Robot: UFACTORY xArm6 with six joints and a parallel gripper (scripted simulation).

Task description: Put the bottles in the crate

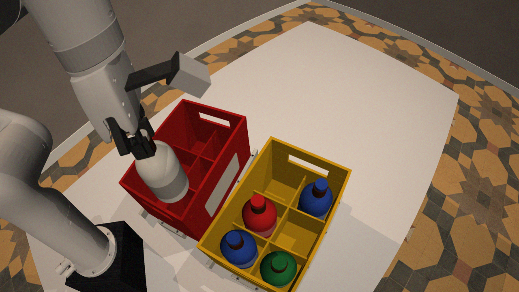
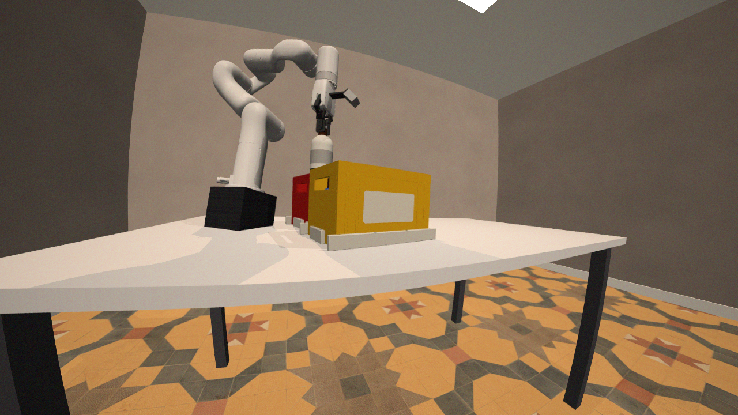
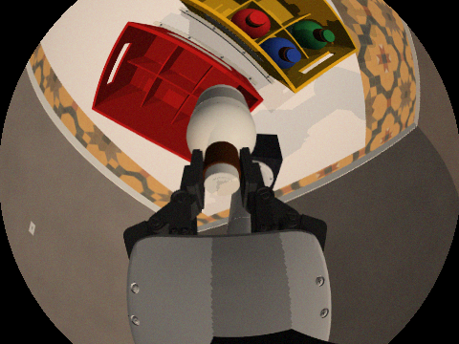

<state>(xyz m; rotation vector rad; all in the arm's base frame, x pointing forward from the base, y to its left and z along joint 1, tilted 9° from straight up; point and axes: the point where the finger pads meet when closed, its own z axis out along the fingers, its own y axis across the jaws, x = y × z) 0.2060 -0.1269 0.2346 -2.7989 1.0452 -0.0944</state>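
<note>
My hand is 70 mm above the white bottle. From my hand the other things lie so: yellow crate (250 mm below, 190 mm to the right, 80 mm ahead); red crate (250 mm below, 80 mm ahead, 60 mm to the left); red bottle (250 mm below, 140 mm to the right, 80 mm ahead).
</note>
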